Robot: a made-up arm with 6 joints.
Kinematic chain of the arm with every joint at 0, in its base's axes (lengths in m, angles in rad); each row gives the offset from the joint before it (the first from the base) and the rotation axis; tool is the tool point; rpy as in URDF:
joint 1: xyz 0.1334 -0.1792 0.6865 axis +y
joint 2: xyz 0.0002 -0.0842 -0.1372 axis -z
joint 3: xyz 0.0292 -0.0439 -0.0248 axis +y
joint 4: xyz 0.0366 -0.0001 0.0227 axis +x
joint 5: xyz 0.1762 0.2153 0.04 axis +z
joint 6: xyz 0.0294 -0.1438 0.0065 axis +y
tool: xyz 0.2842 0.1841 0.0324 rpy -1.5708 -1.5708 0
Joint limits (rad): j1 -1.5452..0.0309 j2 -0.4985..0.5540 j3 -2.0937..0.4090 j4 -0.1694..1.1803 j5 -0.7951..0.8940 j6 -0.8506..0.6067
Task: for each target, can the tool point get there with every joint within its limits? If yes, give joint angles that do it. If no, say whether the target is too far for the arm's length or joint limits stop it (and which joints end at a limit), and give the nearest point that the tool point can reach.
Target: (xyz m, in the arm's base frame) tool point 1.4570 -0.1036 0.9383
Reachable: no: too far | nearest point 0.8009 -0.1828 0.8135 | short by 0.673 m
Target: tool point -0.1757 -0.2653 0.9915
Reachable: yes | joints -1.2000 -0.0375 -0.8809 0.9052 -0.1848 -0.1114
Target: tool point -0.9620 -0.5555 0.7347
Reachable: no: too far | nearest point -0.4460 -0.4174 0.6496 | short by 0.541 m
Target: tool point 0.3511 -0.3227 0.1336
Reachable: no: joint limits stop it (at a limit: joint 1, joint 3, joint 5, joint 6) | nearest point 0.2713 -0.3237 0.1268 | short by 0.080 m
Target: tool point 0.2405 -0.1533 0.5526
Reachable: no: joint limits stop it (at a limit: joint 1, joint 3, joint 4, joint 5, joint 6) | nearest point 0.1021 0.0049 0.3674 | short by 0.280 m
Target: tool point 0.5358 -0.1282 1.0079
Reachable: yes | joints -0.3998 0.0924 -0.2522 0.7535 0.0500 0.4184
